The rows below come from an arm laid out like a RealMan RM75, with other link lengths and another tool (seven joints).
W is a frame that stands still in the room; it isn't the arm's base.
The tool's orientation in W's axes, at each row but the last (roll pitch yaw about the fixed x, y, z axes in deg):
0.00, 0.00, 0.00
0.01, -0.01, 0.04
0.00, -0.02, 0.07
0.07, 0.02, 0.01
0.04, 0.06, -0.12
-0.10, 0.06, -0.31
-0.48, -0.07, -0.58
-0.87, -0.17, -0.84
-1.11, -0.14, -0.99
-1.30, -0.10, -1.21
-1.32, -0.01, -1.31
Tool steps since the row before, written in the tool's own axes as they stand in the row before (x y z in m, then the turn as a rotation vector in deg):
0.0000, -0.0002, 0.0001, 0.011, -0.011, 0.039
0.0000, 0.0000, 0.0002, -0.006, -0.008, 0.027
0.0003, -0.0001, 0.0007, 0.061, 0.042, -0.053
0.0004, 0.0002, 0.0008, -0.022, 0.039, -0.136
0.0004, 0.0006, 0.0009, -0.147, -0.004, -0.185
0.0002, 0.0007, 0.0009, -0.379, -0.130, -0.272
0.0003, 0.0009, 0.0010, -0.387, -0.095, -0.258
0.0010, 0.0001, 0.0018, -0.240, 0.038, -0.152
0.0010, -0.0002, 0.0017, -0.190, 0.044, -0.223
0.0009, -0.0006, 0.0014, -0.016, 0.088, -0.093
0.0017, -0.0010, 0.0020, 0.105, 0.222, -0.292
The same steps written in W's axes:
0.0000, -0.0002, 0.0001, 0.011, -0.011, 0.039
0.0000, 0.0000, 0.0002, -0.006, -0.008, 0.027
0.0003, -0.0001, 0.0007, 0.061, 0.042, -0.053
0.0004, 0.0002, 0.0008, -0.022, 0.039, -0.136
0.0004, 0.0006, 0.0009, -0.147, -0.004, -0.185
0.0002, 0.0007, 0.0009, -0.380, -0.128, -0.271
0.0003, 0.0009, 0.0010, -0.388, -0.093, -0.258
0.0010, 0.0001, 0.0018, -0.239, 0.039, -0.153
0.0010, -0.0002, 0.0017, -0.189, 0.043, -0.224
0.0009, -0.0006, 0.0014, -0.014, 0.086, -0.095
0.0017, -0.0010, 0.0020, 0.110, 0.213, -0.297

